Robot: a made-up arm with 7 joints.
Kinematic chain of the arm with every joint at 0, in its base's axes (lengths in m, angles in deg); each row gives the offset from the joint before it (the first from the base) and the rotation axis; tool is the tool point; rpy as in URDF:
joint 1: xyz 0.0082 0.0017 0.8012 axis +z
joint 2: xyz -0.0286 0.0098 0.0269 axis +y
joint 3: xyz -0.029 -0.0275 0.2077 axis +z
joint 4: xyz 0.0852 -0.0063 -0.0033 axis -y
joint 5: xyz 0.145 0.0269 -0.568 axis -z
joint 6: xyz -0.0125 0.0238 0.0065 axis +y
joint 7: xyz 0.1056 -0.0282 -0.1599 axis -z
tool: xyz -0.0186 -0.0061 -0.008 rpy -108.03 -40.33 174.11
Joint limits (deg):
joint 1: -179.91..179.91
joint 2: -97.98..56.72
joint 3: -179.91..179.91
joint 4: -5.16..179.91
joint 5: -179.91..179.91
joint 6: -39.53..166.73
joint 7: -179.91..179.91
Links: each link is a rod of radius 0.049 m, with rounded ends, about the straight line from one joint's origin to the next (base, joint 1, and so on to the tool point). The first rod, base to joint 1, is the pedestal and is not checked.
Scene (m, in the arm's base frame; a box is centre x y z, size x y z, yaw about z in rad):
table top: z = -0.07
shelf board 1: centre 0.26 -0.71 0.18 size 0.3 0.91 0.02 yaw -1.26
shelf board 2: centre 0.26 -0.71 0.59 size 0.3 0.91 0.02 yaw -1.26
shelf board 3: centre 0.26 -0.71 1 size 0.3 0.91 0.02 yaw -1.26
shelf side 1: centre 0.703 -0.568 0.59 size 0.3 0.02 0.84 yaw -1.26
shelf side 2: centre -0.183 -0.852 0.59 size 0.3 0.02 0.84 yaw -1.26
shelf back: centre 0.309 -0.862 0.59 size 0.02 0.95 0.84 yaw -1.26
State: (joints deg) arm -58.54 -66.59 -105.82 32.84 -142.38 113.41 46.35
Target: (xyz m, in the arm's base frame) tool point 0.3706 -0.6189 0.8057
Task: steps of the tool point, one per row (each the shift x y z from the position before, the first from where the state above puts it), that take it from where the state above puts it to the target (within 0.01 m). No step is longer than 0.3 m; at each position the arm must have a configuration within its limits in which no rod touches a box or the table.
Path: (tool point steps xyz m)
1: 0.1997 -0.1953 0.0883
2: 0.2443 -0.0679 0.0878
3: 0.2243 0.0526 0.0757
4: 0.1571 0.1377 0.0552
5: 0.0297 -0.0722 0.0038
6: 0.0248 -0.0689 0.0013
7: 0.0189 -0.0647 -0.0012
8: 0.0118 -0.0593 -0.0039

